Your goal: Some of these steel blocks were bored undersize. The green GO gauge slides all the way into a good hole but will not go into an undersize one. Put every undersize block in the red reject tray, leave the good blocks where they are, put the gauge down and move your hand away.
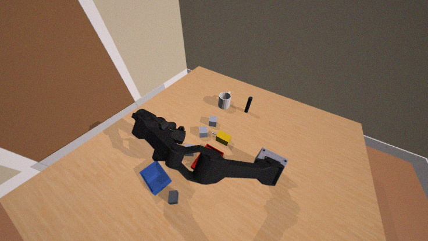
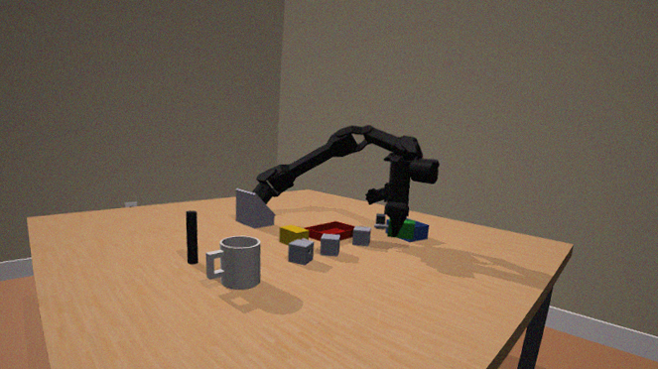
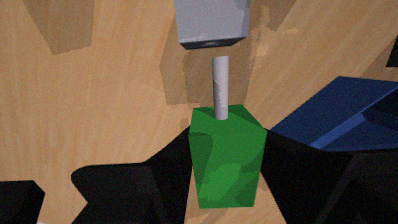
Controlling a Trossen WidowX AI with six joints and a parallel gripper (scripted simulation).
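The blue tray is 130 mm to the left of my gripper tip, 30 mm below it and 30 mm behind it. From my gripper tip the other things lie so: red reject tray (190 mm behind, 50 mm to the right, 30 mm below); then green gauge (20 mm above, 10 mm to the right, 10 mm behind); then steel block (180 mm to the right, 90 mm behind, 20 mm below).
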